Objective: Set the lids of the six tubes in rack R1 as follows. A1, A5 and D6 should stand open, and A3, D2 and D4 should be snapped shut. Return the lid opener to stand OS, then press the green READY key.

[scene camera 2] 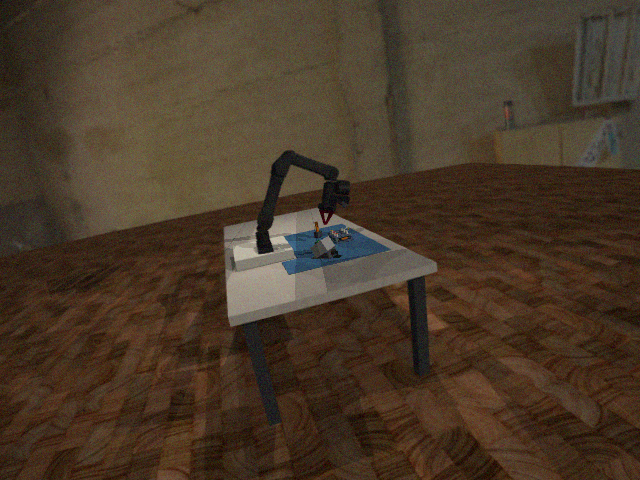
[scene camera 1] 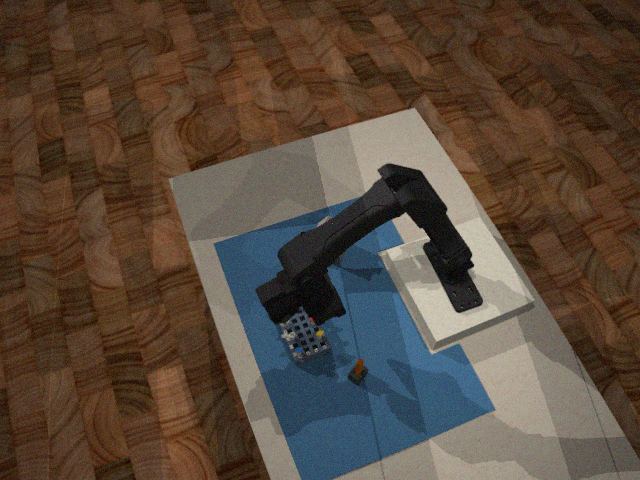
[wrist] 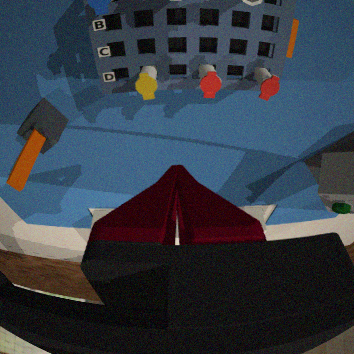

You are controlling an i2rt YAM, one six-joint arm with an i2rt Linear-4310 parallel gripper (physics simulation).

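Seen in the pictures: gripper, fingertip midpoint: [scene camera 2: 325, 224] [scene camera 1: 331, 313] [wrist: 176, 174]; arm's base at its link origin: [scene camera 2: 264, 247] [scene camera 1: 452, 274].
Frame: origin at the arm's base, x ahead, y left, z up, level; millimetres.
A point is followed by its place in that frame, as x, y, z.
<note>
My red-fingered gripper [scene camera 2: 325, 222] @(314, 24, 43) [wrist: 176, 174] @(314, 24, 43) is shut and empty, above the mat on the robot's side of rack R1; the arm hides it in scene camera 1. Rack R1 [scene camera 1: 308, 336] @(371, 34, -16) [wrist: 192, 32] @(377, 16, -16) stands on the mat. In the wrist view, the yellow D2 lid [wrist: 146, 85] @(348, 42, 3), red D4 lid [wrist: 210, 84] @(350, 4, 3) and red D6 lid [wrist: 269, 87] @(352, -34, 3) appear to cover their tubes. The blue A1 lid [wrist: 99, 5] @(399, 65, 3) and pale A5 rim [wrist: 252, 2] @(404, -13, 1) are cut off. The orange lid opener [scene camera 1: 359, 366] @(297, 155, 28) [scene camera 2: 316, 226] @(291, 146, 15) [wrist: 25, 162] @(296, 145, 18) stands in dark stand OS [scene camera 1: 356, 375] @(300, 154, -24) [wrist: 49, 118] @(302, 138, -29). The green READY key [wrist: 341, 207] @(233, -171, 25) shows at right.
The grey key box [scene camera 2: 324, 248] @(240, -240, 3) [wrist: 338, 172] @(259, -162, -7) stands on the blue mat [scene camera 1: 330, 439] @(399, 266, -46) [scene camera 2: 361, 249] @(410, -215, -46). The arm hides most of it in scene camera 1. The robot base stands on a white slab [scene camera 1: 496, 268] @(-110, 22, 3) [scene camera 2: 248, 260] @(-84, -129, -12) beside the mat. The pale table [scene camera 1: 232, 206] @(441, -400, -49) [scene camera 2: 268, 294] @(-30, -478, -48) surrounds them.
</note>
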